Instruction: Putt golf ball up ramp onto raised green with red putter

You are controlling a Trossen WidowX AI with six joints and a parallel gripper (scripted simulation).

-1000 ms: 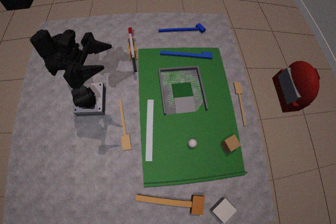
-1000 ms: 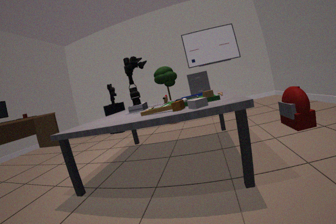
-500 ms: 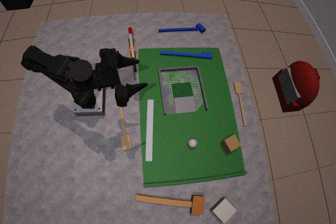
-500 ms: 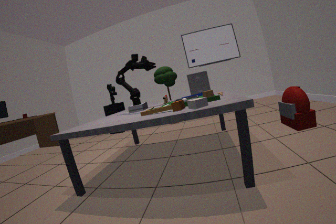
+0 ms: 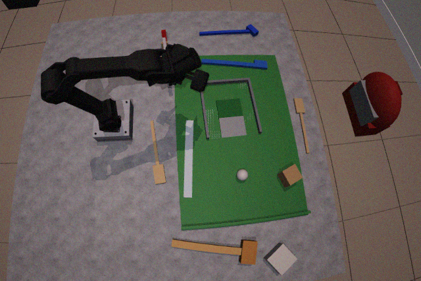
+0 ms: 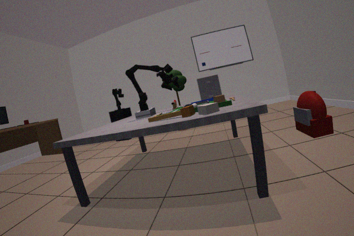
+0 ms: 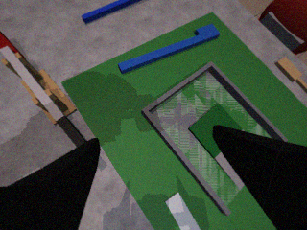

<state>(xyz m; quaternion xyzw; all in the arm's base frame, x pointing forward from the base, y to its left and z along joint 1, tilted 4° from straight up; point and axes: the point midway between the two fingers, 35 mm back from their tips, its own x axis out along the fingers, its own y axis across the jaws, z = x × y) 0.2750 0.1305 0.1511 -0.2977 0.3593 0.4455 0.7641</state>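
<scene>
My gripper tip is now 25 cm to the left of the white strip and 19 cm above it. Round my gripper tip: red putter: 18 cm to the left, 14 cm below, 10 cm behind; tan block: 38 cm ahead, 33 cm to the right, 16 cm below; white golf ball: 32 cm to the right, 20 cm ahead, 17 cm below.
</scene>
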